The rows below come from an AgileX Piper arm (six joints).
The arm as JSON. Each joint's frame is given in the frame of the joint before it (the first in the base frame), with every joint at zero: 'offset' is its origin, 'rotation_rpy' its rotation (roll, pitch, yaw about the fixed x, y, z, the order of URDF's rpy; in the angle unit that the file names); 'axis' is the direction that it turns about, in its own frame. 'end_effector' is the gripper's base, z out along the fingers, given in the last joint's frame.
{
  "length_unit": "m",
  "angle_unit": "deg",
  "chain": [
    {
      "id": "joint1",
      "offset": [
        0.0,
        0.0,
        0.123
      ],
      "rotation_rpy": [
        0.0,
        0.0,
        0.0
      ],
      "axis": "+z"
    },
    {
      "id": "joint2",
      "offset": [
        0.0,
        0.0,
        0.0
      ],
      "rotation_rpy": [
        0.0,
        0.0,
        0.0
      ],
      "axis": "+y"
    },
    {
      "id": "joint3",
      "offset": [
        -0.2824,
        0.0,
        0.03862
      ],
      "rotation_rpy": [
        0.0,
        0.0,
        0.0
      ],
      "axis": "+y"
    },
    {
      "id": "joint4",
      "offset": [
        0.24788,
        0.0,
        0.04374
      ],
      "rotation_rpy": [
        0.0,
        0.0,
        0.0
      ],
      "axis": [
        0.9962,
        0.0,
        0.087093
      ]
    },
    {
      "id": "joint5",
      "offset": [
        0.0,
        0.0,
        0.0
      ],
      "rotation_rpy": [
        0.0,
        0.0,
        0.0
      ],
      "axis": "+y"
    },
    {
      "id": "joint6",
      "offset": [
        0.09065,
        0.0,
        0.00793
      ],
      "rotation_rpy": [
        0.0,
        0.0,
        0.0
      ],
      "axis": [
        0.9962,
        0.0,
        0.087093
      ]
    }
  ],
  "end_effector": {
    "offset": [
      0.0,
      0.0,
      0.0
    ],
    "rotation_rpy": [
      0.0,
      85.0,
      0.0
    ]
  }
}
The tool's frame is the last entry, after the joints.
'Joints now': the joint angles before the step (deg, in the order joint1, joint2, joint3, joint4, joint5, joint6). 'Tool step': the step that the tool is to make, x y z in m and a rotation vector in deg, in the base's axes. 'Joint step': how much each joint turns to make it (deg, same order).
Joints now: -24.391, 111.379, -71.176, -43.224, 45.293, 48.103
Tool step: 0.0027, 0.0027, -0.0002, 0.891, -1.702, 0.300
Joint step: 0.231, -0.118, 0.086, 1.094, -1.477, 0.142
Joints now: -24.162, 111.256, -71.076, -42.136, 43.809, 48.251
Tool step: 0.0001, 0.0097, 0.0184, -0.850, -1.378, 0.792
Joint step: 1.440, -2.829, -0.010, 0.502, 1.366, -0.469
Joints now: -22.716, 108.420, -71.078, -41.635, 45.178, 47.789
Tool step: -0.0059, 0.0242, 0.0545, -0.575, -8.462, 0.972
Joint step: 2.820, -8.769, -0.014, 3.209, 0.807, -0.150
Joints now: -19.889, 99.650, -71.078, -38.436, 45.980, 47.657
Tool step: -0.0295, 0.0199, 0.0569, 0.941, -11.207, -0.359
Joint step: 0.661, -11.662, 2.142, 4.712, -0.904, 0.001
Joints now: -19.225, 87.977, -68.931, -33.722, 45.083, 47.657
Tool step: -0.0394, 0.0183, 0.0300, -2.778, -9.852, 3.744
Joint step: -0.013, -11.894, 7.187, -0.041, -6.695, -0.149
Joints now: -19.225, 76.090, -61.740, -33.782, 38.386, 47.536
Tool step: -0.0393, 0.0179, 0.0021, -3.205, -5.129, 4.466
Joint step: 0.007, -10.514, 9.409, -0.906, -6.327, -1.345
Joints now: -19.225, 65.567, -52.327, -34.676, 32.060, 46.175
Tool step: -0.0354, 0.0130, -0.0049, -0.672, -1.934, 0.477
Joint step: 0.009, -8.620, 6.829, 0.325, -0.474, -0.451
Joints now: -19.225, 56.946, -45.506, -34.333, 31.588, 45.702
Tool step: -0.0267, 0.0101, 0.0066, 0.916, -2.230, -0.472
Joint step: 0.021, -6.747, 1.939, 3.628, 2.736, -2.381
